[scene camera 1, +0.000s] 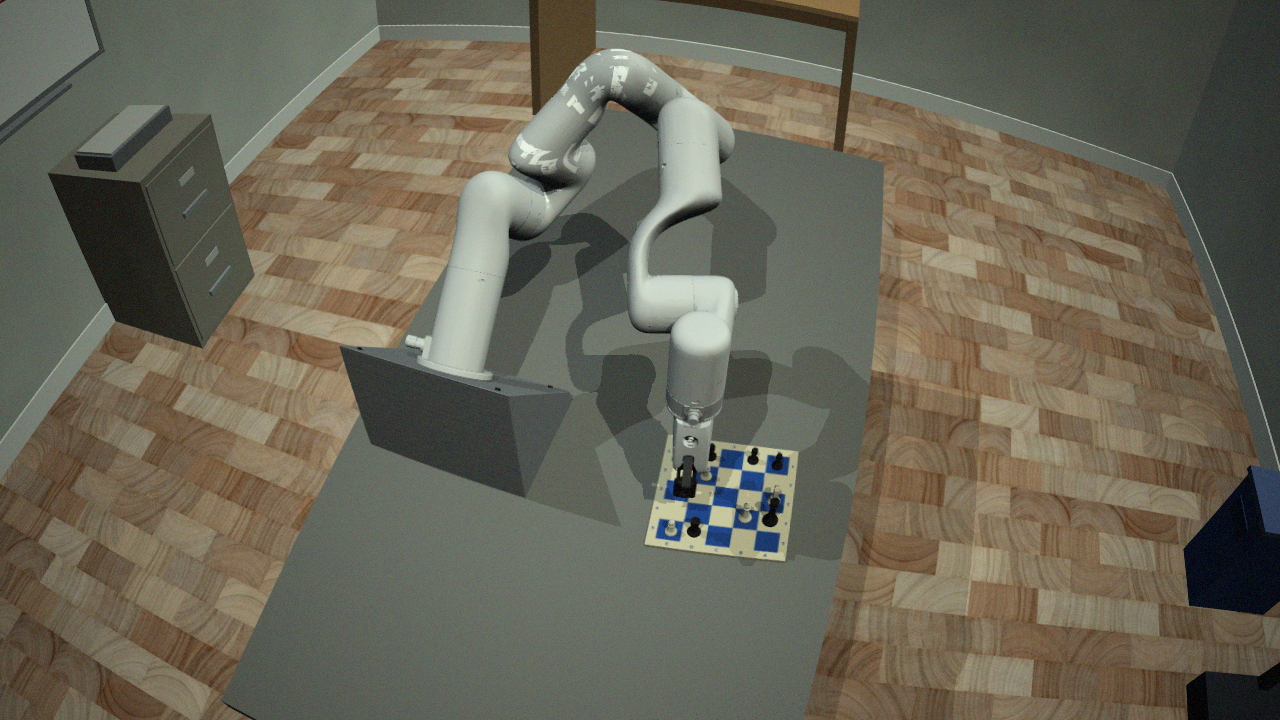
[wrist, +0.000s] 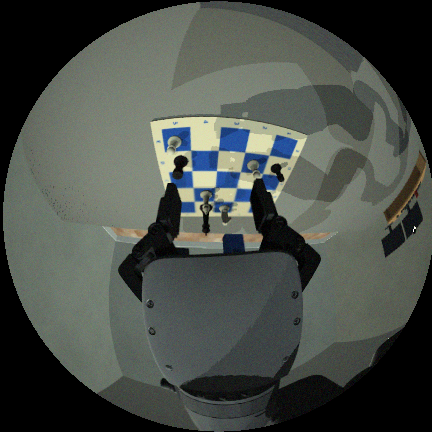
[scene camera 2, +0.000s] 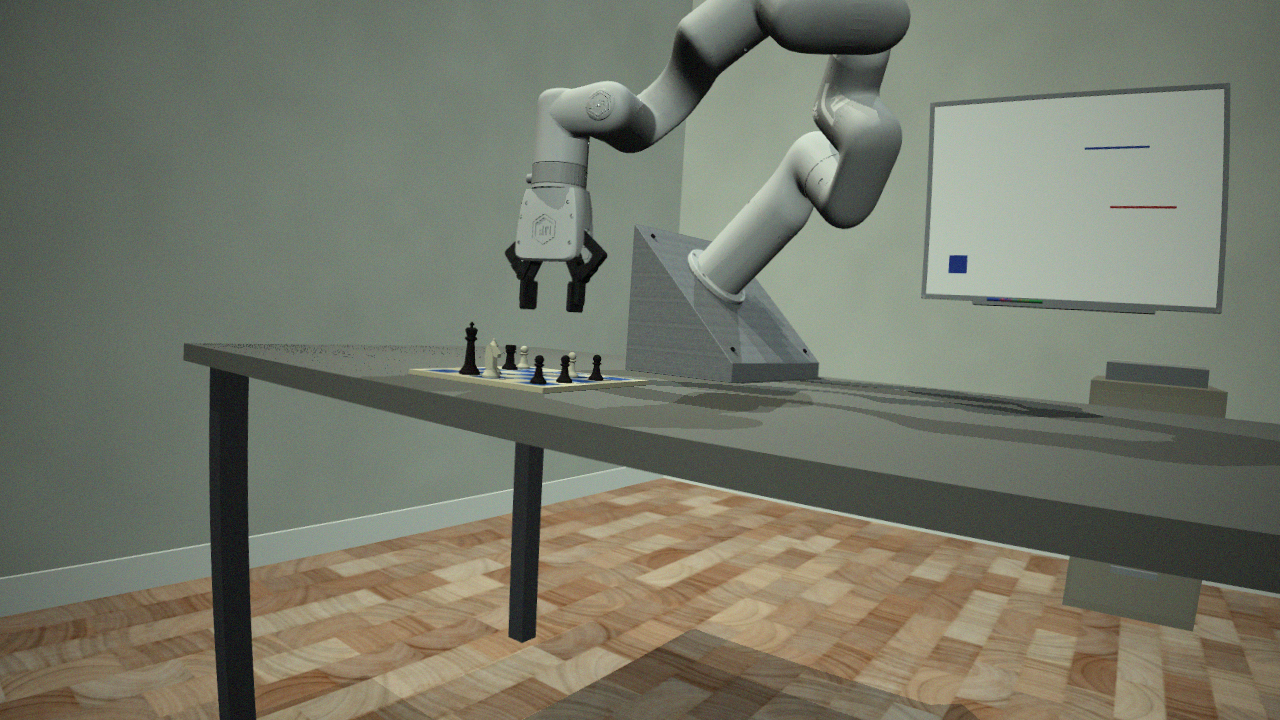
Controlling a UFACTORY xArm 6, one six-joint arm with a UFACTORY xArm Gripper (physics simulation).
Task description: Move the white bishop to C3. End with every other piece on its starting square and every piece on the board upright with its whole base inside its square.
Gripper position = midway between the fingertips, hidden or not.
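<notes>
Here I see my gripper (scene camera 2: 550,310), and my gripper (wrist: 214,189) can be seen from the wrist as well. There is also a chessboard (scene camera 1: 718,502), and I see the same chessboard (wrist: 217,148) in the wrist view, while scene camera 2 shows the chessboard (scene camera 2: 519,379) too.
</notes>
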